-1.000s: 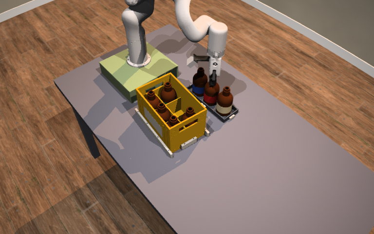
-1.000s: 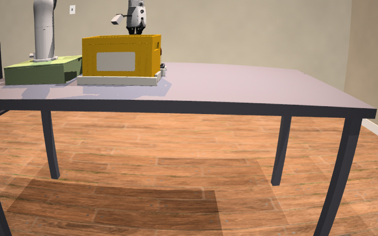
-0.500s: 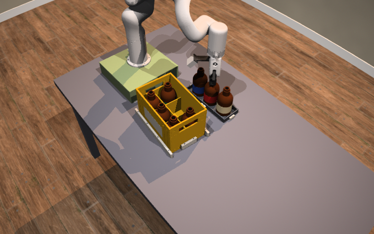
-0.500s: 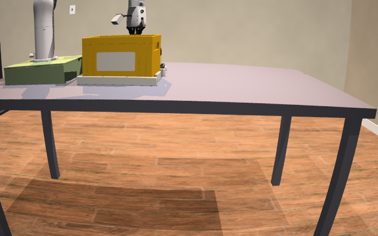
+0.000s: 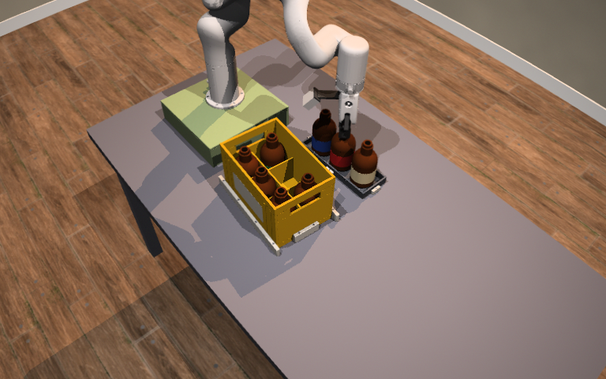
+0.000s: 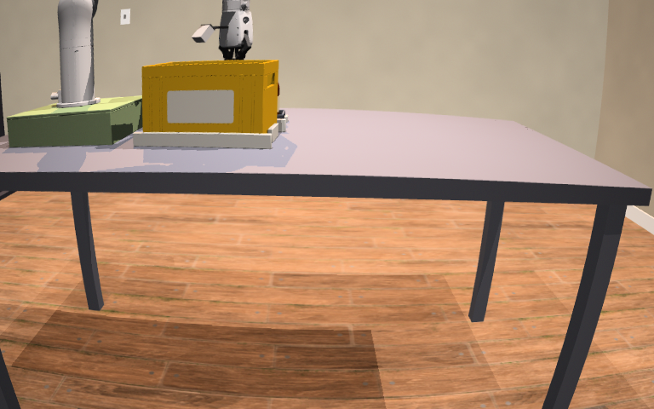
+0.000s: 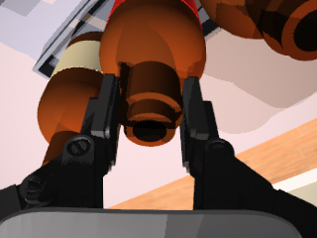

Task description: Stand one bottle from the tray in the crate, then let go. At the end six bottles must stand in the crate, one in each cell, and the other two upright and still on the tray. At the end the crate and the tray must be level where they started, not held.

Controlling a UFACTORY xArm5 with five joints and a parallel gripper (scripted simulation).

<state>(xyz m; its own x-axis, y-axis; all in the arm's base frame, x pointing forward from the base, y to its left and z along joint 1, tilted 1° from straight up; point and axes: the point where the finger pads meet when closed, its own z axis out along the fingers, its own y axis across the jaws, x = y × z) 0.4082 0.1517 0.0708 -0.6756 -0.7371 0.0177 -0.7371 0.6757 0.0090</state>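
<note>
Now: the dark tray 14 cm below my hand. Round my hand: yellow crate (24 cm to the right, 7 cm below).
</note>
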